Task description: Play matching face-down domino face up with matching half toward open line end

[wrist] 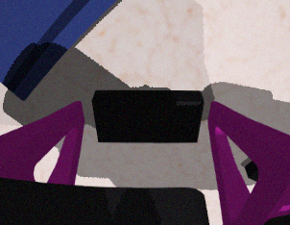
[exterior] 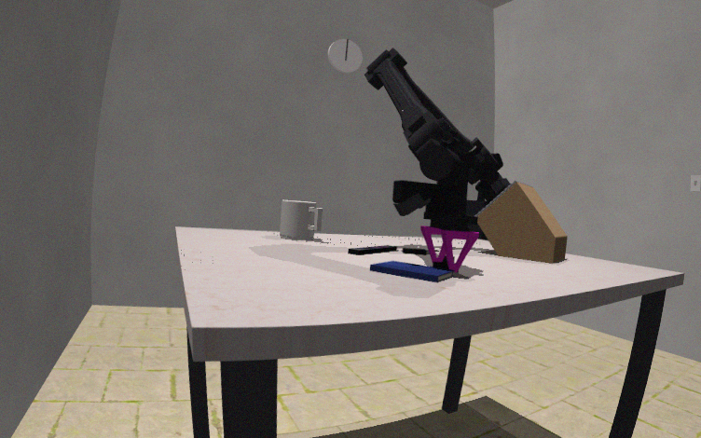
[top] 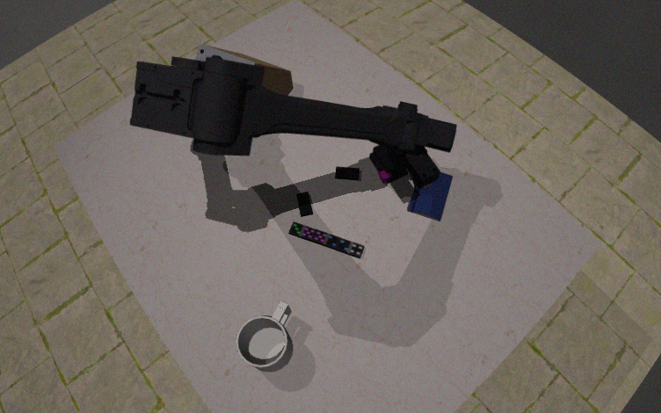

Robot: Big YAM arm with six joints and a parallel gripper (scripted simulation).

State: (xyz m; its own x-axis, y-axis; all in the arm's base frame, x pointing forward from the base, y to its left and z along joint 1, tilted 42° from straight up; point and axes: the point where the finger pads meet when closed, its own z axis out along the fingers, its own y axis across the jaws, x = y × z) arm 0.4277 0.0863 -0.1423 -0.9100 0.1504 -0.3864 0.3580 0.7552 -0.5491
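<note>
Now: hand right at the domino. Also, from my hand: blue book (90 mm ahead, 10 mm to the left); then mug (470 mm to the right, 60 mm ahead, 30 mm above).
</note>
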